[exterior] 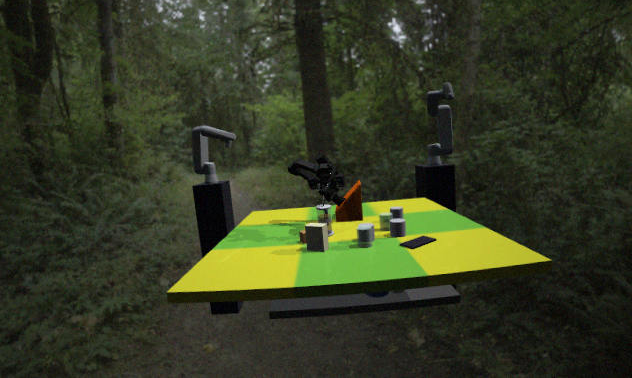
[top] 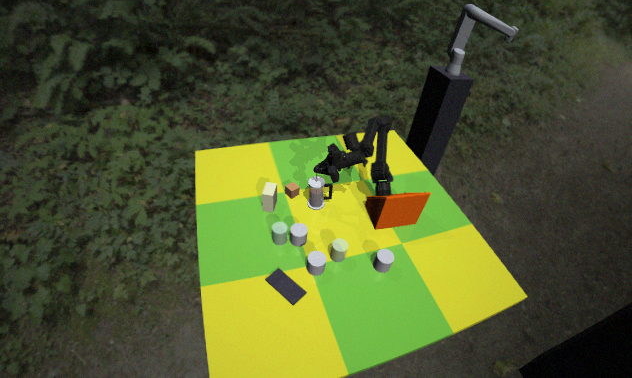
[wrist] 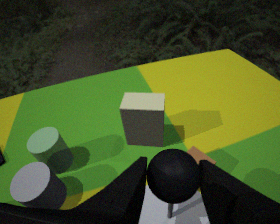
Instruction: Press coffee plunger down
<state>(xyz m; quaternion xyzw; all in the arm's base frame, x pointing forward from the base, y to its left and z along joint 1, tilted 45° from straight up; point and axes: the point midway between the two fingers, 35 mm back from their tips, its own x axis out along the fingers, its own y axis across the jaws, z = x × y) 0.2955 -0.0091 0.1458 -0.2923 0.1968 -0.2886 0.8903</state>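
Right now my gripper tip is 30 mm past the coffee press, 10 mm to the right of it and 110 mm above it. Round my gripper tip: dark slab 230 mm ahead, 380 mm to the left, 210 mm below; then small brown cube 70 mm ahead, 90 mm to the right, 190 mm below; then cream block 190 mm ahead, 40 mm to the right, 160 mm below.
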